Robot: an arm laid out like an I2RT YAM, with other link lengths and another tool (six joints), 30 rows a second.
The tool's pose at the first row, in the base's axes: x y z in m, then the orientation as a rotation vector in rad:
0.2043 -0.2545 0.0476 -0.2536 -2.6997 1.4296
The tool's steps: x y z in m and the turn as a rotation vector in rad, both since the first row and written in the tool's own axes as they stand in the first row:
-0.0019 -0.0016 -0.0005 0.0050 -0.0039 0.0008
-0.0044 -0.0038 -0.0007 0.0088 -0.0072 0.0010
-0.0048 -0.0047 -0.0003 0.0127 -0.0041 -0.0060
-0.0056 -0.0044 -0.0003 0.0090 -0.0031 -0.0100
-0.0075 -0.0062 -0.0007 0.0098 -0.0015 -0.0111
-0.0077 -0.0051 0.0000 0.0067 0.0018 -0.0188
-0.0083 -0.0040 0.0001 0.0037 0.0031 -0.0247
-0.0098 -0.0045 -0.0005 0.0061 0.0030 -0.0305
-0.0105 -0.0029 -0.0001 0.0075 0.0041 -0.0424
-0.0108 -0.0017 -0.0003 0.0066 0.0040 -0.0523
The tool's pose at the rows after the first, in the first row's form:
0.2061 -0.2553 0.0492 -0.2519 -2.6991 1.4384
0.2083 -0.2568 0.0512 -0.2498 -2.6987 1.4451
0.2085 -0.2577 0.0517 -0.2418 -2.6914 1.4468
0.2094 -0.2577 0.0515 -0.2372 -2.6924 1.4403
0.2111 -0.2587 0.0532 -0.2366 -2.6903 1.4403
0.2113 -0.2587 0.0519 -0.2283 -2.6881 1.4325
0.2120 -0.2583 0.0509 -0.2213 -2.6878 1.4263
0.2135 -0.2584 0.0517 -0.2131 -2.6844 1.4279
0.2143 -0.2579 0.0502 -0.1974 -2.6791 1.4259
0.2148 -0.2571 0.0493 -0.1838 -2.6771 1.4221

